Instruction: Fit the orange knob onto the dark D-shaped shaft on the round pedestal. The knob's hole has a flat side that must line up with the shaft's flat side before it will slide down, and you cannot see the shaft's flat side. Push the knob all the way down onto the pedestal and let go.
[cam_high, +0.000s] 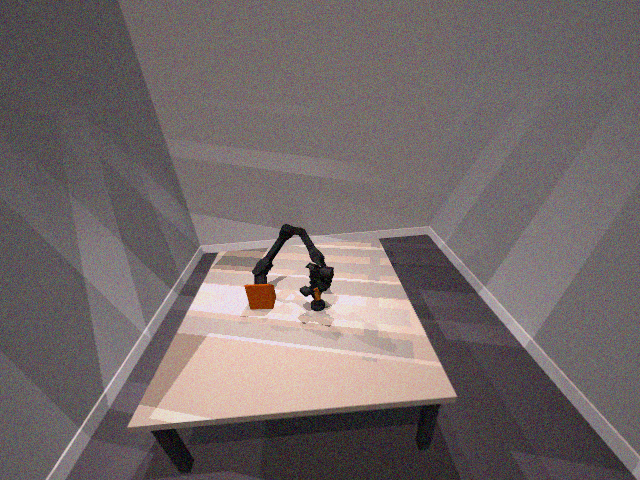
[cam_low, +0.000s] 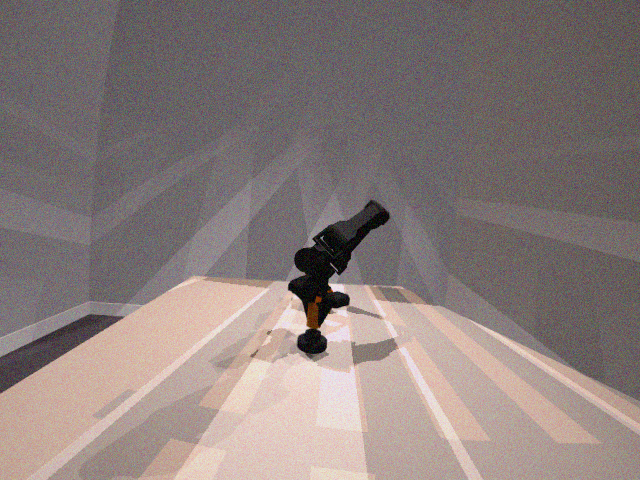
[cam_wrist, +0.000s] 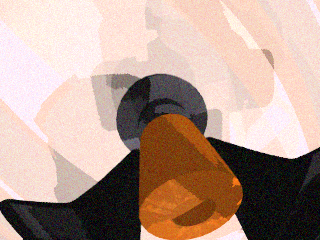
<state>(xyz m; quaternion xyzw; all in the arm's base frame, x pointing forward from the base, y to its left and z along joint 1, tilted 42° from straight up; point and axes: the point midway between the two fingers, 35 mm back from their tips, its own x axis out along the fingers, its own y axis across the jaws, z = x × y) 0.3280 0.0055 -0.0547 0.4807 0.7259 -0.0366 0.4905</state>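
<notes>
Right now my gripper tip is 20 mm below the orange knob. Also, from my gripper tip: pedestal (40 mm below).
</notes>
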